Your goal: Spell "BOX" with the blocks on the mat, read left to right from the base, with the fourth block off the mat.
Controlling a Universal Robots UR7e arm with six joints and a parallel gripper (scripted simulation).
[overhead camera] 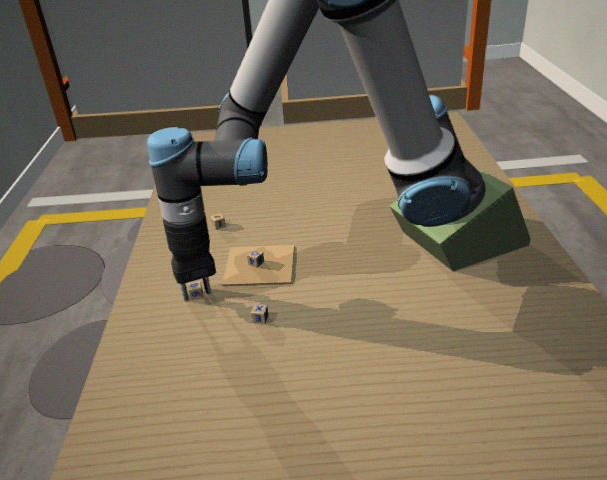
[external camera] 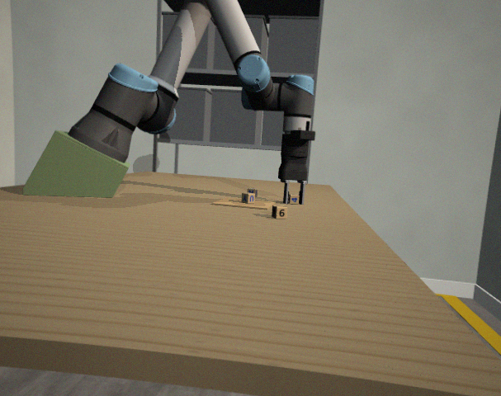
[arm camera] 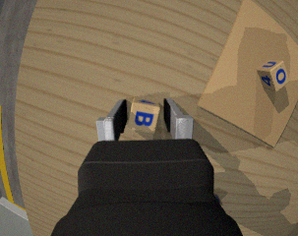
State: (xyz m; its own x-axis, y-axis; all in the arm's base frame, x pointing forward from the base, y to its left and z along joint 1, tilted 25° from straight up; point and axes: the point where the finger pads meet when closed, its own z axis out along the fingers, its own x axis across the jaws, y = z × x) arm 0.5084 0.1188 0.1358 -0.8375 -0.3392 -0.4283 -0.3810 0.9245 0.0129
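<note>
Now: the B block 10 mm below my hand. The rest, counted from my hand: X block (130 mm behind, 90 mm to the left, 10 mm below); O block (110 mm behind, 100 mm to the right); mat (120 mm behind, 90 mm to the right, 20 mm below).
</note>
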